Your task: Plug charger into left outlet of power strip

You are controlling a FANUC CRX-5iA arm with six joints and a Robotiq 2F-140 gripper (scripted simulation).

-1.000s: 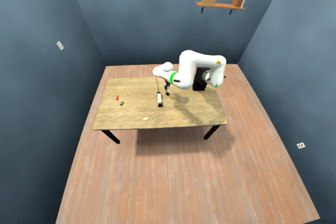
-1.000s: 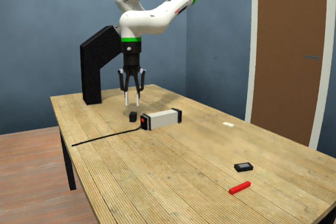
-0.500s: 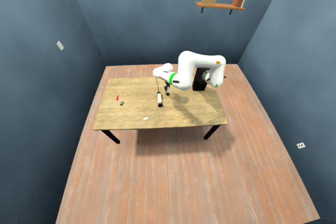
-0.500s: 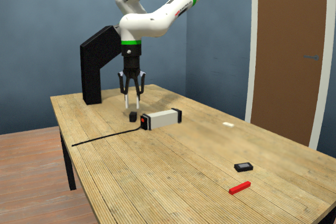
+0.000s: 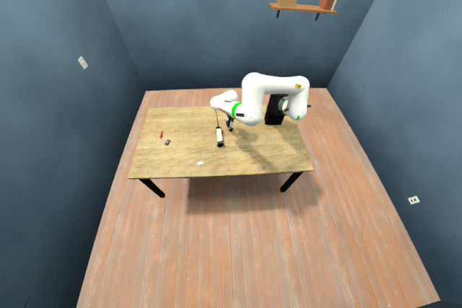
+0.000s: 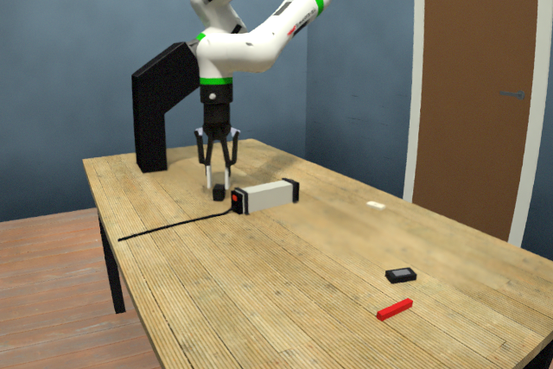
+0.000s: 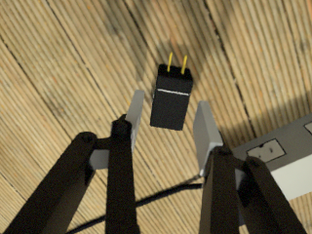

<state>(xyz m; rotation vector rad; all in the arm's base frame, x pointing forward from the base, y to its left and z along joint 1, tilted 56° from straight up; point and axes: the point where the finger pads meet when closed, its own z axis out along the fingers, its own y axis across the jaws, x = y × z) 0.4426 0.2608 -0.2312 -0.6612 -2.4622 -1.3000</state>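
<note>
Now: the black charger 1 cm behind my hand, 1 cm to the left of it and 5 cm below it.
</note>
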